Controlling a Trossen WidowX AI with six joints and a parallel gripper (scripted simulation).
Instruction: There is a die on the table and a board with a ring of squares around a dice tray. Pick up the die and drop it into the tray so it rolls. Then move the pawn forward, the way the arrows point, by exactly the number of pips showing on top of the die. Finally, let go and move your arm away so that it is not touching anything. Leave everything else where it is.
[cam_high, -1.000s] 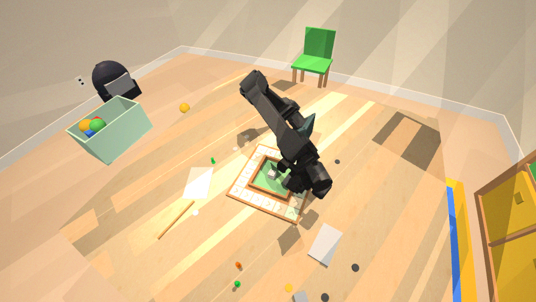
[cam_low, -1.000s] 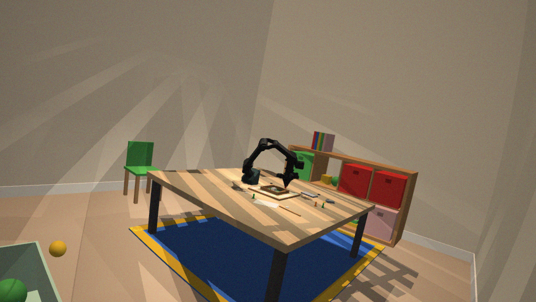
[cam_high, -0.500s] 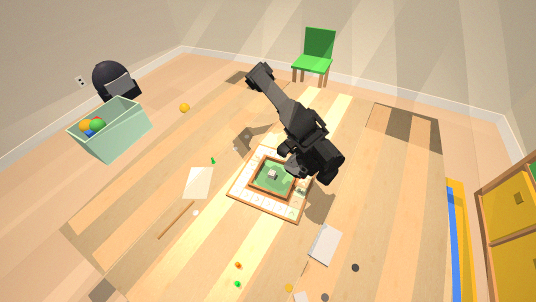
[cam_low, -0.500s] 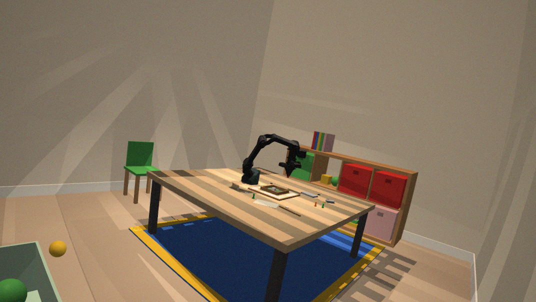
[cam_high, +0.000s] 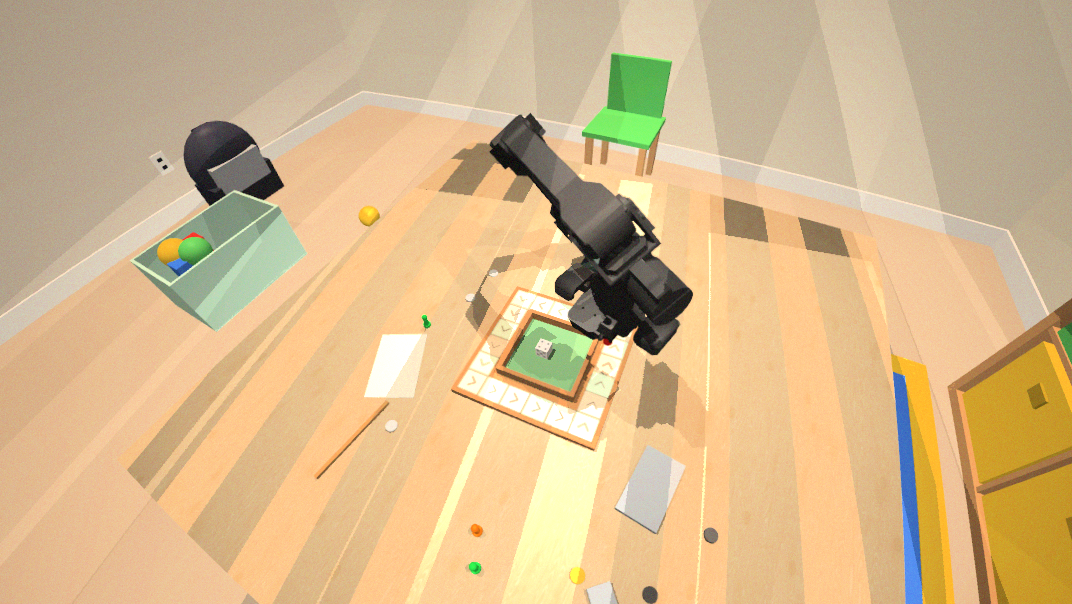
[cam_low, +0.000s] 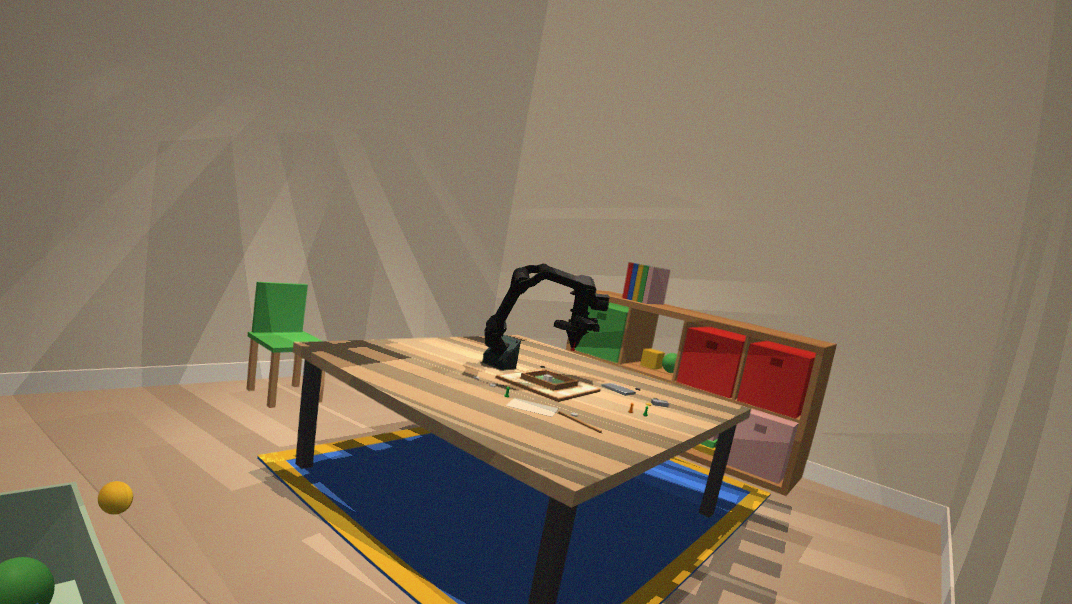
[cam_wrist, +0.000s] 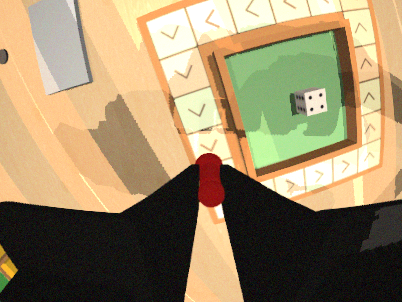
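The green dice tray is 130 mm below my gripper tip and 110 mm to the right of it. From my gripper tip the other things lie so: grey card: 160 mm to the left, 140 mm below, 140 mm ahead; white die: 120 mm to the right, 120 mm below; red pawn: right at my gripper tip.
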